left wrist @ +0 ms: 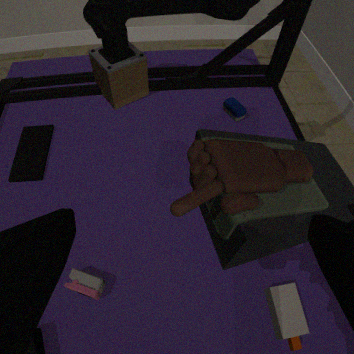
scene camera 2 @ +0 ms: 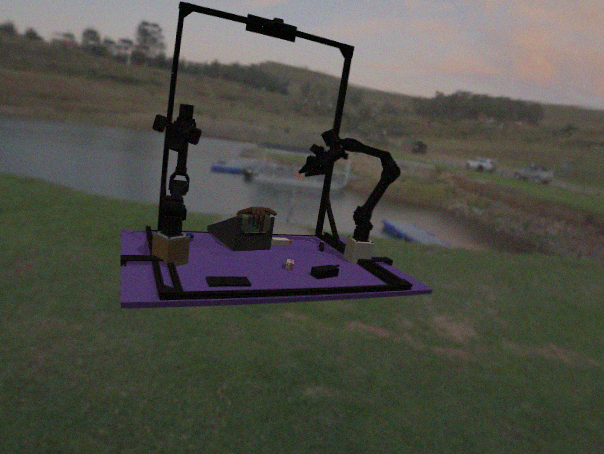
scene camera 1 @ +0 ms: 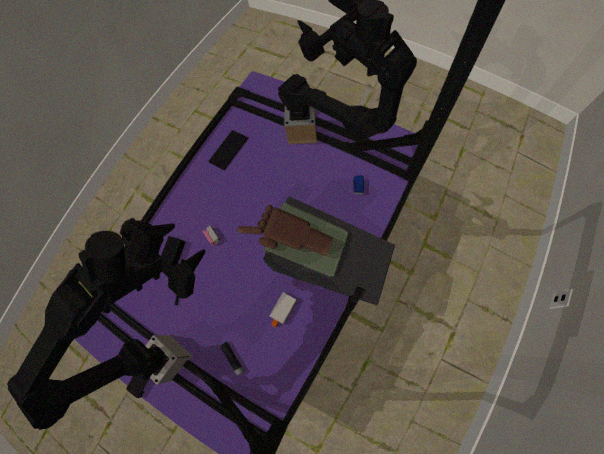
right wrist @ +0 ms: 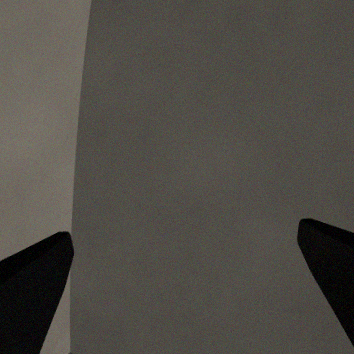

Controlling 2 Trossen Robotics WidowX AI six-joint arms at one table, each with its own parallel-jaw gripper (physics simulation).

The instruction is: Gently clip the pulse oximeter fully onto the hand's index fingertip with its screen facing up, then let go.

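Frame: origin at the left arm's base, x right, y ahead, z up, level; millimetres.
Where they show: left gripper, fingertip midpoint: (left wrist: 194, 223) (scene camera 2: 301, 174) (scene camera 1: 189, 238); right gripper, fingertip midpoint: (scene camera 2: 170, 129) (scene camera 1: 313, 10) (right wrist: 186, 236); left arm's base, link origin: (scene camera 2: 360, 239) (scene camera 1: 154, 359); right arm's base, link origin: (left wrist: 116, 52) (scene camera 2: 171, 233) (scene camera 1: 299, 112).
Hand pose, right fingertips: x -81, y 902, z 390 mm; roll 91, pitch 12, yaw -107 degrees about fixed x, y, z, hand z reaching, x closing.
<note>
Each offset is from my right fingertips to the centre of the thing.
The pulse oximeter, a small white and pink clip @[dx -58, dy -522, dz -480 mm] (scene camera 1: 211, 235) (scene camera 2: 290, 264) (left wrist: 85, 283), lies on the purple table, apart from the hand; its screen cannot be made out. The brown hand (scene camera 1: 300, 230) (scene camera 2: 257, 212) (left wrist: 250, 165) rests on a sloped support, its index finger (scene camera 1: 247, 230) (left wrist: 192, 201) sticking out past the edge with a bare tip. My left gripper (scene camera 1: 188, 239) (scene camera 2: 304, 169) (left wrist: 194, 223) is open and empty, high above the table on the oximeter's side. My right gripper (scene camera 1: 316, 11) (scene camera 2: 177, 129) (right wrist: 186, 236) is open and empty, raised far from the oximeter and facing a wall.
The dark grey support @[dx +291, dy -357, dz -452 mm] (scene camera 1: 367, 257) (left wrist: 265, 242) carries a green pad. A blue block @[dx +229, dy -111, dz -479 mm] (scene camera 1: 358, 184) (left wrist: 234, 108), a white box with an orange end @[dx +269, dy -573, dz -481 mm] (scene camera 1: 283, 307) (left wrist: 290, 310), a black slab @[dx -231, dy -246, dz -491 mm] (scene camera 1: 228, 150) (left wrist: 32, 152) and a dark cylinder @[dx +236, dy -775, dz -482 mm] (scene camera 1: 231, 357) lie around. Black frame bars edge the table.
</note>
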